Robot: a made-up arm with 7 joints.
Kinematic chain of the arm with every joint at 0, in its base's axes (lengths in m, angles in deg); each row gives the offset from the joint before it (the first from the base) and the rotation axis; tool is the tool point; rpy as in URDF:
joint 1: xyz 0 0 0.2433 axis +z
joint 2: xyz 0 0 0 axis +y
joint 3: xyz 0 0 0.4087 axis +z
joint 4: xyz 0.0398 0 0 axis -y
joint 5: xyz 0.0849 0 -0.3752 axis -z
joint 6: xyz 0 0 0 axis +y
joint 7: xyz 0.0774 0 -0.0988 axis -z
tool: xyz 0 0 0 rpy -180 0 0
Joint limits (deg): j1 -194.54..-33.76 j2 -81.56..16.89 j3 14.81..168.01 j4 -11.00..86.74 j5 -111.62..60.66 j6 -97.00..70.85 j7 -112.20..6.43
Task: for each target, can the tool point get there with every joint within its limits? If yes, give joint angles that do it. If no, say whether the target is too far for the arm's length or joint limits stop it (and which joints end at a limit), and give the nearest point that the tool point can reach.
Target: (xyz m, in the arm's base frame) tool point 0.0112 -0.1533 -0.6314
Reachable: no: joint limits stop it (at a limit: joint 1, joint 2, joint 3) | nearest point 0.1908 -0.1444 -0.2015 | short by 0.466 m
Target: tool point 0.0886 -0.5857 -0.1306
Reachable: no: joint limits stop it (at a limit: joint 1, joint 2) | nearest point 0.1629 -0.4729 -0.0283 | short by 0.169 m
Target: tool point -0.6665 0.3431 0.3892
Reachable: no: joint limits stop it (at a limit: joint 1, joint 3, joint 4) | nearest point -0.5797 0.3729 0.3783 | short by 0.092 m
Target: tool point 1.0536 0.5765 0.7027
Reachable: no: too far | nearest point 0.6202 0.3393 0.5137 | short by 0.529 m
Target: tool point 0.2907 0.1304 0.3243
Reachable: yes | joints -100.04 -36.98 87.21 26.89 -88.16 -83.37 -26.42
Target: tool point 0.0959 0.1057 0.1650
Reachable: yes | joints -81.38 3.50 108.03 -1.10 -70.81 14.85 -5.51
